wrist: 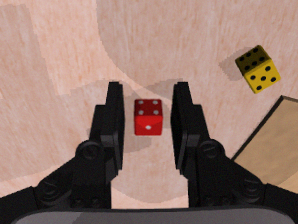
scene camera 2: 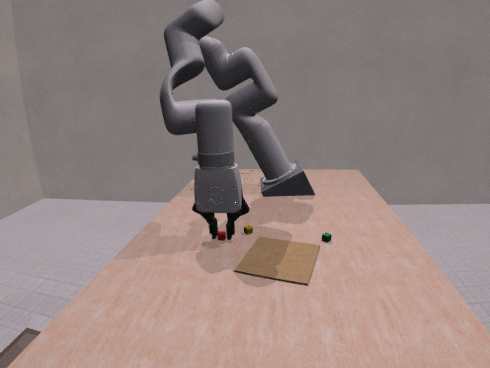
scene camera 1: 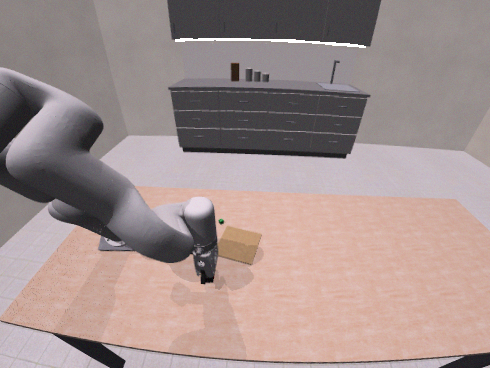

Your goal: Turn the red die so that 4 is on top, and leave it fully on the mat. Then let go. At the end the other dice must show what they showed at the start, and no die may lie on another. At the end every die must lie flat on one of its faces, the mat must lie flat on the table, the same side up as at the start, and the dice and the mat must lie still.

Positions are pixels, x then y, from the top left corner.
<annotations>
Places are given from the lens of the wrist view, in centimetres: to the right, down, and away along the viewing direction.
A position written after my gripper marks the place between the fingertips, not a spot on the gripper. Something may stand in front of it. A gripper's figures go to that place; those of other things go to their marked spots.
my gripper [wrist: 147,100]: 0, -1, 14
yellow die [wrist: 256,66]: 5, -2, 11
red die [wrist: 148,115]: 0, 0, 13
</annotations>
